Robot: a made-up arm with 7 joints. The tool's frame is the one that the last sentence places. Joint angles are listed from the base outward.
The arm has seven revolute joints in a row. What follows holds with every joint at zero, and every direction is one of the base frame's. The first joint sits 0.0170 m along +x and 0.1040 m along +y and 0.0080 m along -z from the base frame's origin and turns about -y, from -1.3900 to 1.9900 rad. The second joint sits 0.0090 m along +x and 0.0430 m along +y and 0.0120 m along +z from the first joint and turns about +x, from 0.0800 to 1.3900 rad. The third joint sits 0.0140 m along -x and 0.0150 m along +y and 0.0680 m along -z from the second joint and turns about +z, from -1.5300 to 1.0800 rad. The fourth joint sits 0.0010 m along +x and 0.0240 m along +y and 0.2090 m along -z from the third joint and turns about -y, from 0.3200 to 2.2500 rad. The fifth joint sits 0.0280 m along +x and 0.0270 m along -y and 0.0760 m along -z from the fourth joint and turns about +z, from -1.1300 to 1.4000 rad. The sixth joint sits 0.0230 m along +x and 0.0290 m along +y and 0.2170 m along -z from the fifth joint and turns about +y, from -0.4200 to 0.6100 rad. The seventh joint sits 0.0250 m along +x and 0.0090 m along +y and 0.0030 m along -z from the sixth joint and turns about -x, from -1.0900 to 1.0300 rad. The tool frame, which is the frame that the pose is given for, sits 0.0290 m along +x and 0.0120 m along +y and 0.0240 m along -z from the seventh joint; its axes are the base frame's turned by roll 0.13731, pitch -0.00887 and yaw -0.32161 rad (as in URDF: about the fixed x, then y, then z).
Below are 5 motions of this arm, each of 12 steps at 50 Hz.
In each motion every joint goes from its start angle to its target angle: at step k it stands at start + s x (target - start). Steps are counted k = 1, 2, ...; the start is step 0. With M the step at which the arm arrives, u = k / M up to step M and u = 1 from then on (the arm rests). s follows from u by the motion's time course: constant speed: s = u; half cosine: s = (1 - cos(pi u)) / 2; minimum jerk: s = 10 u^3 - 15 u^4 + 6 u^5.
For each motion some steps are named. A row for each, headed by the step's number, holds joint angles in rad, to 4 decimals.
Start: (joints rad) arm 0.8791 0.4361 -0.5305 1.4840 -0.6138 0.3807 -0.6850
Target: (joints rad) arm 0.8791 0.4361 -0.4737 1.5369 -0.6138 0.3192 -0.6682
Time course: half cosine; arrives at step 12
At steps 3, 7, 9, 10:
3: 0.8791 0.4361 -0.5222 1.4917 -0.6138 0.3717 -0.6825
7: 0.8791 0.4361 -0.4947 1.5173 -0.6138 0.3420 -0.6744
9: 0.8791 0.4361 -0.4820 1.5292 -0.6138 0.3282 -0.6707
10: 0.8791 0.4361 -0.4775 1.5334 -0.6138 0.3233 -0.6693

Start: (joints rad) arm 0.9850 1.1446 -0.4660 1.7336 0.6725 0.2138 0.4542
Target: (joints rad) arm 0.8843 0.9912 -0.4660 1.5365 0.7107 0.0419 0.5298
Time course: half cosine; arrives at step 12
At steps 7, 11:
7: 0.9216 1.0480 -0.4660 1.6095 0.6965 0.1056 0.5018
11: 0.8860 0.9938 -0.4660 1.5399 0.7100 0.0448 0.5285

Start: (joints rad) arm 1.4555 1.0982 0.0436 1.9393 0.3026 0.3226 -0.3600
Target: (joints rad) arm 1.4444 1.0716 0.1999 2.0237 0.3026 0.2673 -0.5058
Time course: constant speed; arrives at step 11
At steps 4, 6, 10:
4: 1.4515 1.0885 0.1004 1.9700 0.3026 0.3025 -0.4130
6: 1.4494 1.0837 0.1289 1.9853 0.3026 0.2924 -0.4395
10: 1.4454 1.0740 0.1857 2.0160 0.3026 0.2723 -0.4925

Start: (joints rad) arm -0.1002 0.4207 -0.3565 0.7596 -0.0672 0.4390 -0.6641
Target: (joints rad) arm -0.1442 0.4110 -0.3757 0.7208 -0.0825 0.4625 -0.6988
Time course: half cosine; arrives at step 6
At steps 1, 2, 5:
1: -0.1031 0.4201 -0.3578 0.7570 -0.0682 0.4406 -0.6664
2: -0.1112 0.4183 -0.3613 0.7499 -0.0710 0.4449 -0.6728
5: -0.1413 0.4116 -0.3744 0.7234 -0.0815 0.4609 -0.6965

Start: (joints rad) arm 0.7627 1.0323 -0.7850 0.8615 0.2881 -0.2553 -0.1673
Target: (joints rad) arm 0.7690 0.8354 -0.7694 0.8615 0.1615 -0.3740 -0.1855
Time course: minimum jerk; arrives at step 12
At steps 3, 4, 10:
3: 0.7634 1.0119 -0.7834 0.8615 0.2750 -0.2676 -0.1692
4: 0.7640 0.9910 -0.7817 0.8615 0.2615 -0.2802 -0.1711
10: 0.7688 0.8424 -0.7700 0.8615 0.1660 -0.3698 -0.1849

